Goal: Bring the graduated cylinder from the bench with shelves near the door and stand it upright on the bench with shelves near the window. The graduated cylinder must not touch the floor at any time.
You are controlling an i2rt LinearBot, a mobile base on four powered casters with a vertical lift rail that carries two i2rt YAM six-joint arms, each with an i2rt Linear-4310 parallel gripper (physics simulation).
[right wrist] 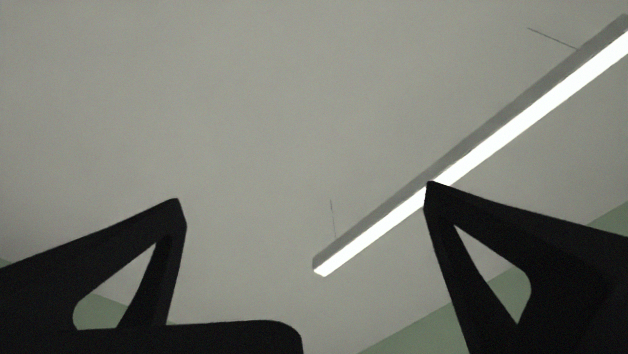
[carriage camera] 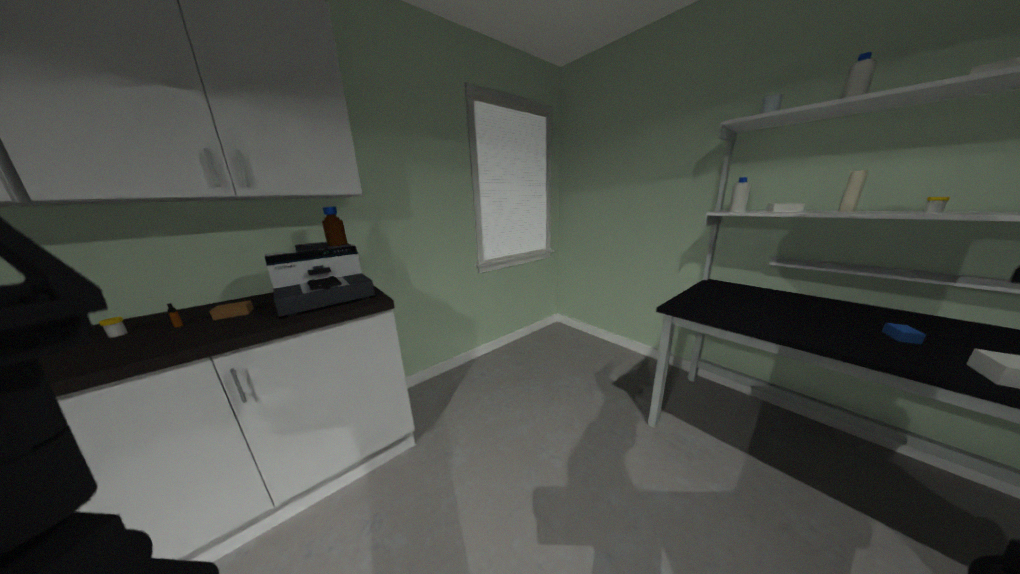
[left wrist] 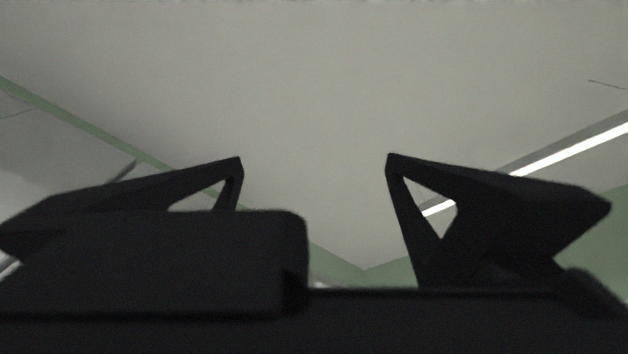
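A black-topped bench with shelves stands at the right of the carriage view, on the wall that meets the window wall. No graduated cylinder can be made out in these views. A pale beige tube-like thing stands slightly tilted in the picture on the middle shelf; it looks opaque. My left gripper is open and empty, pointing up at the ceiling; part of its arm shows at the left edge of the carriage view. My right gripper is open and empty, also facing the ceiling.
A white cabinet with a dark counter stands at left, bearing a boxy device, an orange block and small bottles. Blue-capped bottles stand on the shelves. A blue block and a white tray lie on the bench.
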